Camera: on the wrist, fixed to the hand. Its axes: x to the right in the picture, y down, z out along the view.
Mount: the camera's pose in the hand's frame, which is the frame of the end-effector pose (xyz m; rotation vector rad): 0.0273 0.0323 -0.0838 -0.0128 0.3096 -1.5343
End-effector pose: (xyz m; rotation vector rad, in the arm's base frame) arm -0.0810 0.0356 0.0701 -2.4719 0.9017 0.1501
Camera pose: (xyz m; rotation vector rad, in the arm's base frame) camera -0.0857 -0.0424 0.1221 -2.5139 -1.0210 -0.7374
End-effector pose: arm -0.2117 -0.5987 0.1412 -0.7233 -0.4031 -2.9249
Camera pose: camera -0.2677 -0.6540 0.0901 -0.1310 0.5666 1.7318
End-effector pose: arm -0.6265 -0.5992 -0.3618 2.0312 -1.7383 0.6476
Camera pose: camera -0.6629 -0.5787 -0.2777 2.3119 0.2210 0.3231
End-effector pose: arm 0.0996 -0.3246 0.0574 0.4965 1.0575 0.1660
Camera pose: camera 0.0438 -0.2603 0.0179 -0.4552 1.4775 -1.1321
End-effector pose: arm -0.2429 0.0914 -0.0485 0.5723 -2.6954 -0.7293
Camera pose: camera -0.2453 0.0700 0.0429 2.4890 -1.5272 -0.7796
